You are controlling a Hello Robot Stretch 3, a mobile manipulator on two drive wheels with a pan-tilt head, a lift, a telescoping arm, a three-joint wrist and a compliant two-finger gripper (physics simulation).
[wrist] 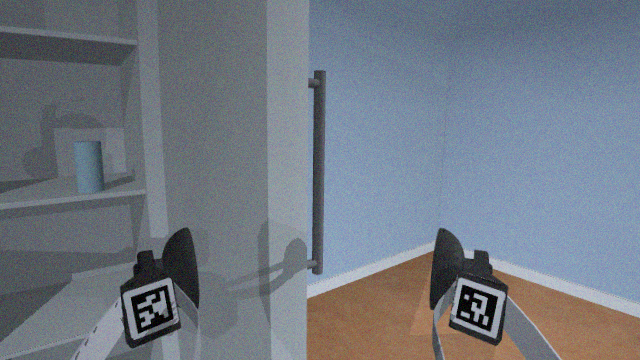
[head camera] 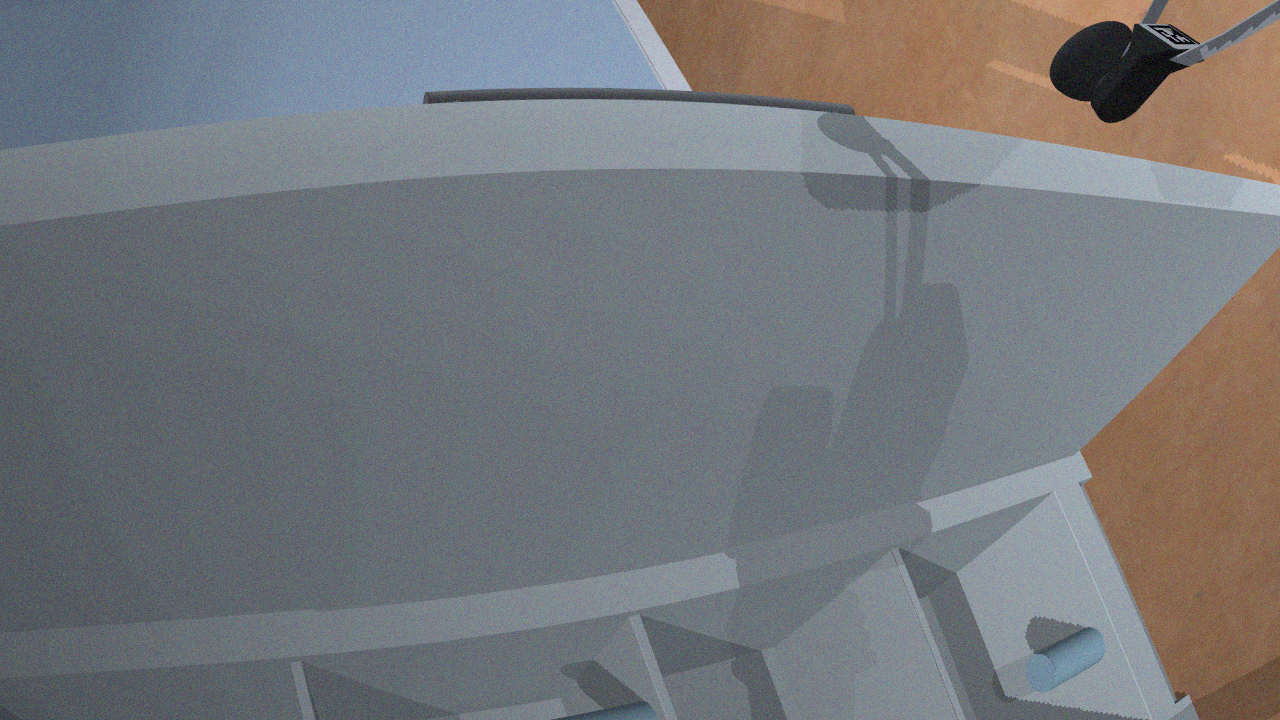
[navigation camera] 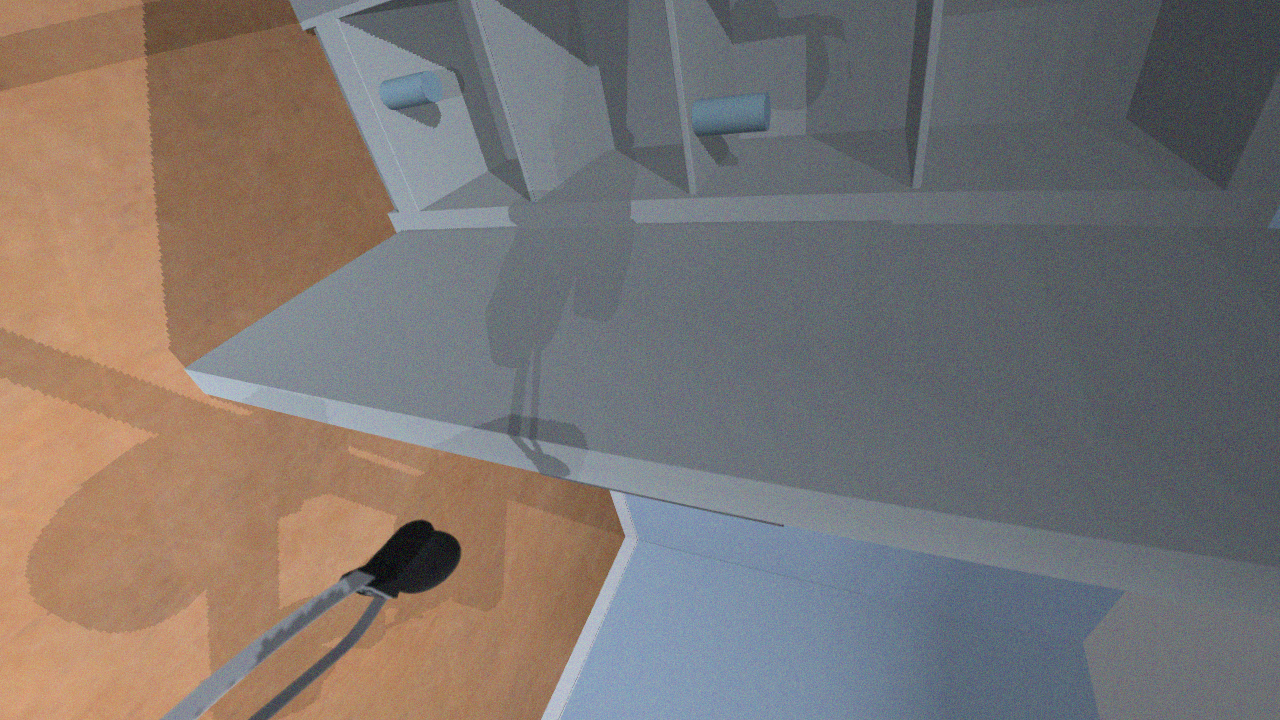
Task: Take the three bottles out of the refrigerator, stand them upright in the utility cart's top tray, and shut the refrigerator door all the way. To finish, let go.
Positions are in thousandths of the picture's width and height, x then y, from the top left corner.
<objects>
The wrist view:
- my gripper: 491,712
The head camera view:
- grey refrigerator: 418,551
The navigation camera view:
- my gripper: 349,894
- grey refrigerator: 775,399
</objects>
